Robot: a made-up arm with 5 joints. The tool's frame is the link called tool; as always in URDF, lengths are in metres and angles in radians.
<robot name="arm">
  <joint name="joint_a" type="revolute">
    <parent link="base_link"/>
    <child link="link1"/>
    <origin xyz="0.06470 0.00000 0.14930" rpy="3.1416 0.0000 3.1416"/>
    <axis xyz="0 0 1"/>
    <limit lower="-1.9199" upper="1.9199" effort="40" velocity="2"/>
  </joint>
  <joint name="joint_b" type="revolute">
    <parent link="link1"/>
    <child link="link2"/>
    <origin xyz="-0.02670 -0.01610 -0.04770" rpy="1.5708 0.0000 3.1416"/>
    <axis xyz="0 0 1"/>
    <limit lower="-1.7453" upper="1.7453" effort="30" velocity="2.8"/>
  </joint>
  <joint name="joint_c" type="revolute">
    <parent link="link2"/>
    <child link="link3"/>
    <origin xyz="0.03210 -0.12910 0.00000"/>
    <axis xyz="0 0 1"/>
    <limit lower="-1.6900" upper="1.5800" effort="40" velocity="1.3"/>
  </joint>
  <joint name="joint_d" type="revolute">
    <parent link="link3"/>
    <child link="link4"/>
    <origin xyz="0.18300 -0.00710 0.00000" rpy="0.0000 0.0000 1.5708"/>
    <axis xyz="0 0 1"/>
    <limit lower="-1.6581" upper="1.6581" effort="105" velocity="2.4"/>
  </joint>
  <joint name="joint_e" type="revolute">
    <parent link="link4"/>
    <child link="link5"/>
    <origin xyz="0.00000 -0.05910 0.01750" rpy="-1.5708 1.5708 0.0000"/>
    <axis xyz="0 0 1"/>
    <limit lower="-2.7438" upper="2.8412" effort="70" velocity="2.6"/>
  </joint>
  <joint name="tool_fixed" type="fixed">
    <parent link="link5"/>
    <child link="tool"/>
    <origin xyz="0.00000 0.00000 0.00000" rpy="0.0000 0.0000 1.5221"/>
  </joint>
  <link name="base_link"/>
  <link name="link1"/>
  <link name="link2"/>
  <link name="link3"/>
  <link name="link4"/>
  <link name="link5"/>
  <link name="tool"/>
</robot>
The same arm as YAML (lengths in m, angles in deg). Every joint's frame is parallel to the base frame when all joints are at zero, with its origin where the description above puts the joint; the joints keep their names.
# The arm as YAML. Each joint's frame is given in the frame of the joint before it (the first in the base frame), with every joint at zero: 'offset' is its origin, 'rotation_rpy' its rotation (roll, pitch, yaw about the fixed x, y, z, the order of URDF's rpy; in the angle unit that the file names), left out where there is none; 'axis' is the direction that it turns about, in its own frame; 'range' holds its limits. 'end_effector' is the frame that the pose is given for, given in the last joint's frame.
length_unit: m
angle_unit: deg
chain:
  - id: joint_a
    offset: [0.0647, 0.0, 0.1493]
    axis: [0.0, 0.0, -1.0]
    range: [-110.0, 110.0]
  - id: joint_b
    offset: [0.0267, -0.0161, 0.0477]
    axis: [0.0, 1.0, 0.0]
    range: [-100.0, 100.0]
  - id: joint_c
    offset: [0.0321, 0.0, 0.1291]
    axis: [0.0, 1.0, 0.0]
    range: [-96.83, 90.53]
  - id: joint_d
    offset: [0.183, 0.0, 0.0071]
    axis: [0.0, 1.0, 0.0]
    range: [-95.0, 95.0]
  - id: joint_e
    offset: [0.0591, 0.0175, 0.0]
    axis: [-1.0, 0.0, 0.0]
    range: [-157.21, 162.79]
end_effector:
  offset: [0.0, 0.0, 0.0]
  rotation_rpy: [89.99, -87.21, -89.99]

